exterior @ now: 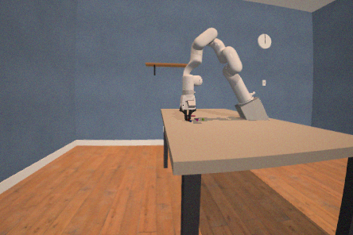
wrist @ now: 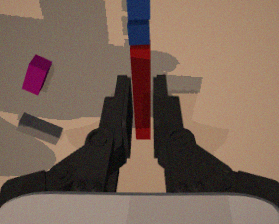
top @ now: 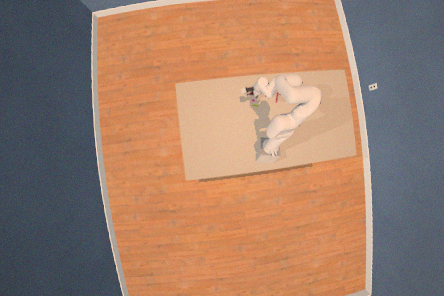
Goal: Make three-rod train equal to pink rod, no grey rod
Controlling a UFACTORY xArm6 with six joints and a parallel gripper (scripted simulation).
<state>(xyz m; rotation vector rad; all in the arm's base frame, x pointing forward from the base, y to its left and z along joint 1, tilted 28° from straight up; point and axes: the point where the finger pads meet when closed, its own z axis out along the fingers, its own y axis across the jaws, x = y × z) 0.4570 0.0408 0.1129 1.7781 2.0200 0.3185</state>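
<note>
The red rod lies 20 mm below my hand. The rest, counted from my hand: lime rod (110 mm behind, 20 mm below); then grey rod (70 mm behind, 40 mm to the right, 20 mm below); then magenta rod (60 mm behind, 10 mm to the left, 20 mm below).
</note>
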